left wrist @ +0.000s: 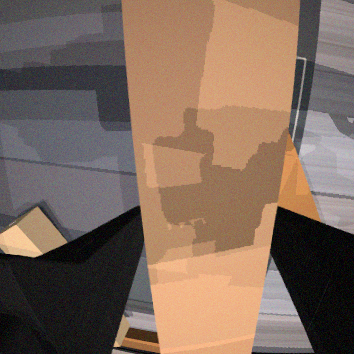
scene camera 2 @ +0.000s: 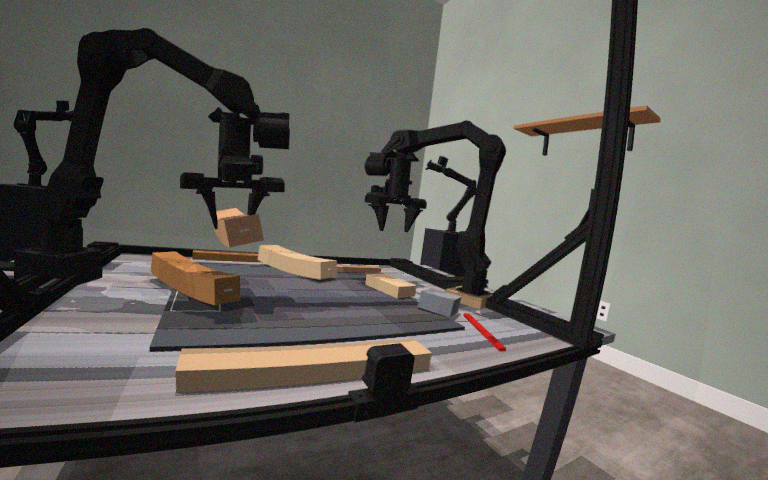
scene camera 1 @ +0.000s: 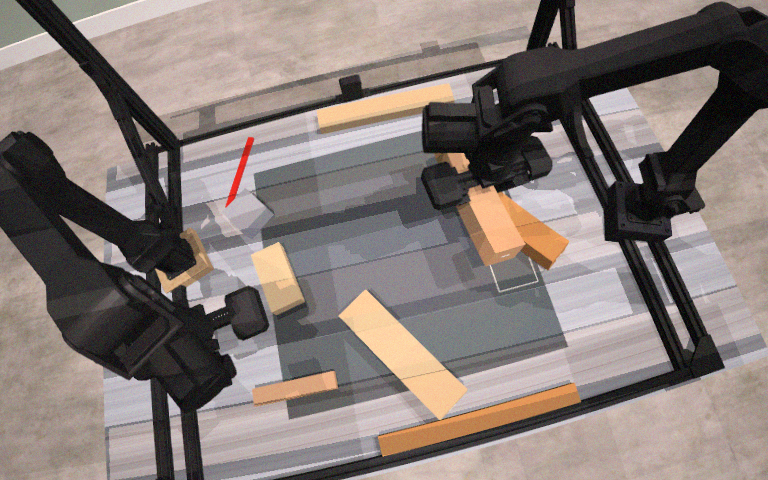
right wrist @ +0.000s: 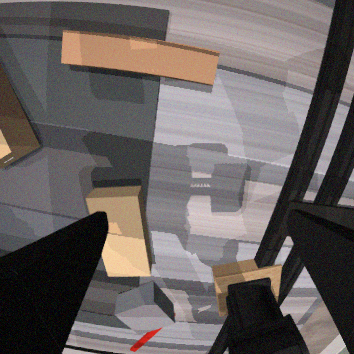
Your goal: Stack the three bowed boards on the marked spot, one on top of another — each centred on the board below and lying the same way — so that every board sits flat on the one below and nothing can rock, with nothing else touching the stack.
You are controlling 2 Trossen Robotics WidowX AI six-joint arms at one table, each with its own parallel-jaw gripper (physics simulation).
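Seen in the pictures: left gripper, between the fingertips: [left wrist: 202,212] [scene camera 1: 475,197]; right gripper, between the fingertips: [scene camera 2: 394,231] [scene camera 1: 223,339] [right wrist: 198,219]; left arm's base, origin of its link: [scene camera 2: 60,249] [scene camera 1: 643,207]; right arm's base, origin of its link: [scene camera 2: 472,291] [scene camera 1: 177,259] [right wrist: 248,293].
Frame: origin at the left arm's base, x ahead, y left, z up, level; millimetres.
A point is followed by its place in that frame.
My left gripper [scene camera 1: 481,189] @(y 55, x 317, z 72 mm) [scene camera 2: 233,217] @(y 55, x 317, z 72 mm) [left wrist: 202,212] @(y 55, x 317, z 72 mm) is shut on a salmon-orange bowed board [scene camera 1: 493,229] @(y 119, x 289, z 100 mm) [scene camera 2: 240,230] @(y -63, x 371, z 86 mm) [left wrist: 215,175] @(y 29, x 325, z 96 mm) and holds it above the dark mat. In scene camera 1 the board's near end appears at the edge of the white outline of the marked spot [scene camera 1: 518,286] @(y 162, x 214, z -51 mm) [scene camera 2: 195,310] @(y -64, x 305, z -52 mm) [left wrist: 301,95] @(y -51, x 258, z -52 mm). A darker orange bowed board [scene camera 1: 546,244] @(y 93, x 178, z -3 mm) [scene camera 2: 189,277] @(y -4, x 265, z -16 mm) [left wrist: 297,187] @(y 29, x 232, z -8 mm) lies beside the outline; the held board partly hides it. A pale bowed board [scene camera 1: 402,353] @(y 311, x 405, z -9 mm) [scene camera 2: 297,263] @(y 258, x 420, z -20 mm) lies across the mat's front edge. My right gripper [scene camera 2: 394,229] @(y 339, x 670, z 86 mm) [right wrist: 198,219] @(y 339, x 670, z 86 mm) is open and empty, far from the boards.
A long pale block [scene camera 1: 385,110] @(y -187, x 511, z -33 mm) [scene camera 2: 271,367] @(y -243, x 470, z -34 mm) lies at the back in scene camera 1, a long orange strip [scene camera 1: 481,418] @(y 395, x 264, z -37 mm) at the front. A small salmon strip [scene camera 1: 294,387] @(y 394, x 581, z -36 mm) [right wrist: 140,57] @(y 396, x 586, z -36 mm), short pale block [scene camera 1: 277,277] @(y 209, x 652, z -24 mm) [right wrist: 127,250] @(y 199, x 671, z -24 mm), grey block [scene camera 1: 249,212] @(y 91, x 738, z -16 mm) and red stick [scene camera 1: 240,169] @(y -21, x 807, z -52 mm) lie left.
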